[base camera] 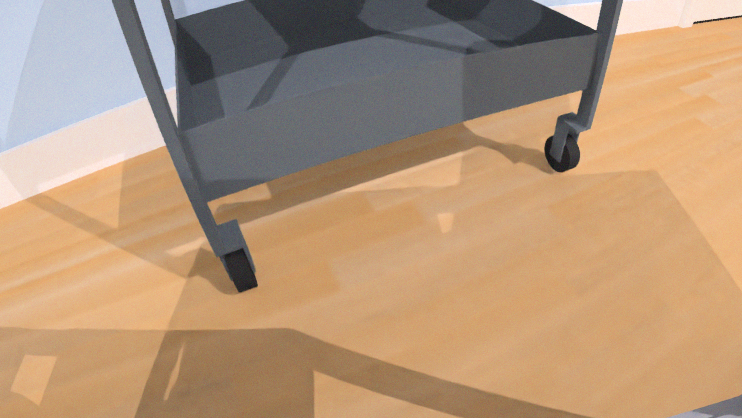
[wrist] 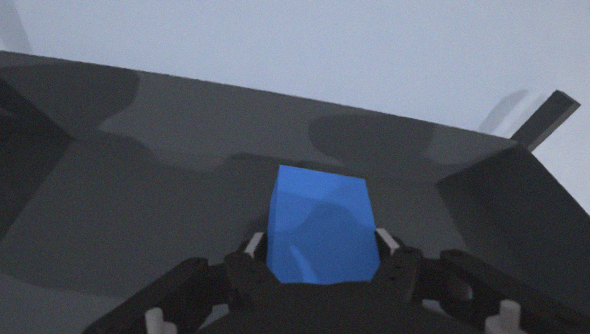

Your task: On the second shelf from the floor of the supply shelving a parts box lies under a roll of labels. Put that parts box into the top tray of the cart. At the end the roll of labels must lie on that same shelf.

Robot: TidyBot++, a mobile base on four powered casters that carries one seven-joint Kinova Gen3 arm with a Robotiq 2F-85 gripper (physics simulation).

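Places are measured from the arm's base along level axes (x left, y back, z up), in millimetres.
Pixels of known places: gripper, fingertip midpoint: (wrist: 319,245).
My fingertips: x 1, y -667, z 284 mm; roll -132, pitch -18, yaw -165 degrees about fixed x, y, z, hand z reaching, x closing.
Behind a point stands the place of what it marks.
A blue parts box (wrist: 322,225) @(x 6, y -665, z 306 mm) is between the fingers in the wrist view, with one finger against each side. My gripper (wrist: 319,245) @(x 1, y -667, z 284 mm) is shut on it. Behind the box, the dark grey tray of the cart shows, with its far wall (wrist: 225,107) @(x 95, y -723, z 316 mm) and right wall (wrist: 520,200) @(x -166, y -773, z 300 mm); the box is over the tray's inside. I cannot tell whether the box touches the tray floor. In the base camera view the cart (base camera: 332,119) @(x 27, y -400, z -226 mm) stands on its casters, and its top tray does not show. The roll of labels and the supply shelving do not show.
A pale blue wall (wrist: 300,45) @(x 62, y -769, z 359 mm) (base camera: 62,67) @(x 434, y -633, z -216 mm) stands behind the cart. A cart post (wrist: 547,117) @(x -154, y -814, z 363 mm) rises at the tray's far right corner. Two casters (base camera: 241,270) @(x 132, y -357, z -356 mm) (base camera: 563,151) @(x -250, y -505, z -360 mm) stand on the wooden floor (base camera: 415,290) @(x -35, y -348, z -396 mm). A light skirting board (base camera: 93,145) @(x 436, y -619, z -350 mm) runs along the wall.
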